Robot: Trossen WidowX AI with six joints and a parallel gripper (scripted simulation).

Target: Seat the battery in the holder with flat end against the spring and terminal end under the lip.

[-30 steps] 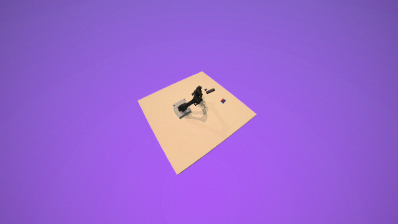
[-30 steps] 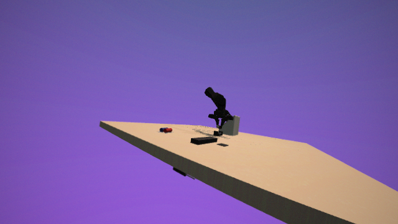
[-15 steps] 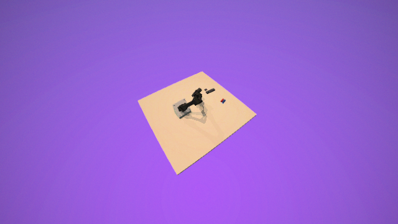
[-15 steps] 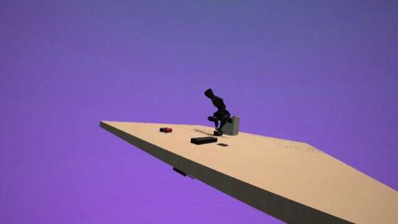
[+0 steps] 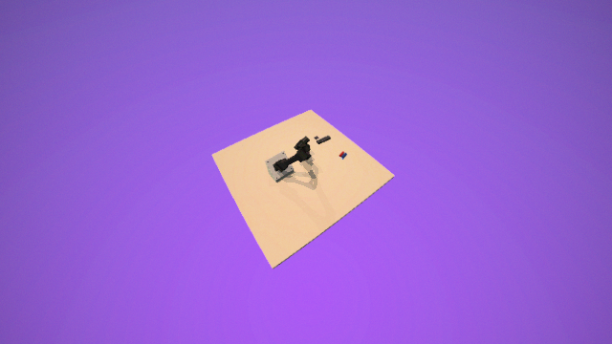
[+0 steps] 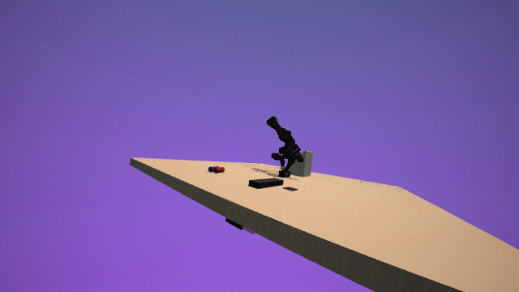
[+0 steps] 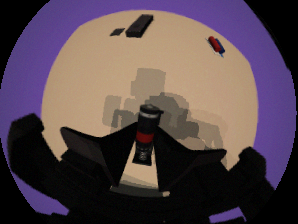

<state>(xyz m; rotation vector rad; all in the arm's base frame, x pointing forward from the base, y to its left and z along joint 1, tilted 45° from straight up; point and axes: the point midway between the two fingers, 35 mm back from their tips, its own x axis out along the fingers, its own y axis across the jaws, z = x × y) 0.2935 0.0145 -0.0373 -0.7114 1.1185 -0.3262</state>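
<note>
Right now the cylindrical battery is 10 mm above my gripper tip. Round my gripper tip: dark flat piece (260 mm ahead, 180 mm to the left, 30 mm below).
</note>
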